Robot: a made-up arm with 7 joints.
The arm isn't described. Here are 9 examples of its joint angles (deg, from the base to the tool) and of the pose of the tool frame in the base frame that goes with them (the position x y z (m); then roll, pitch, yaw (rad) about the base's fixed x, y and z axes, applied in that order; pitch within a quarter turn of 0, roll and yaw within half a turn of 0).
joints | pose
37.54 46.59 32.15 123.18 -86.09 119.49 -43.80 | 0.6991 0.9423 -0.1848 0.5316 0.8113 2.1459
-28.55 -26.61 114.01 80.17 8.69 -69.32 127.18 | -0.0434 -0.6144 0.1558 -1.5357 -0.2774 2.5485
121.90 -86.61 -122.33 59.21 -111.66 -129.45 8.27 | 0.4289 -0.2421 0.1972 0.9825 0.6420 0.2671
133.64 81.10 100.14 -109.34 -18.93 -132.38 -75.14 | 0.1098 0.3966 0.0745 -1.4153 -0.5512 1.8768
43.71 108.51 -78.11 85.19 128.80 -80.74 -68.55 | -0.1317 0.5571 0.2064 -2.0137 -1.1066 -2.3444
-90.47 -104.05 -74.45 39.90 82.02 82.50 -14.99 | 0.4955 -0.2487 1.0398 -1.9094 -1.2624 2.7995
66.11 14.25 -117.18 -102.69 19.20 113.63 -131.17 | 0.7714 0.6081 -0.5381 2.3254 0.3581 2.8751
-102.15 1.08 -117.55 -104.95 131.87 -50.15 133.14 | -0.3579 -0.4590 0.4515 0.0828 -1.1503 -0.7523
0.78 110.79 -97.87 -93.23 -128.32 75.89 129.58 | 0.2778 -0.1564 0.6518 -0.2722 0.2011 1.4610
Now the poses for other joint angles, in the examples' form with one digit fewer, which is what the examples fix.
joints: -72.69 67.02 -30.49 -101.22 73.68 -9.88 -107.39
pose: 0.642 0.236 0.989 -0.815 0.540 1.400
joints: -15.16 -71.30 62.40 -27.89 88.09 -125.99 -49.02
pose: -0.117 0.163 -0.028 0.833 -0.855 2.275
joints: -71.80 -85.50 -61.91 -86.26 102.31 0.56 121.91
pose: -0.345 -0.024 0.967 -1.905 0.384 2.182
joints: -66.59 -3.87 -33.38 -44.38 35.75 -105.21 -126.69
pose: 0.217 0.301 0.773 -0.935 -0.281 1.509
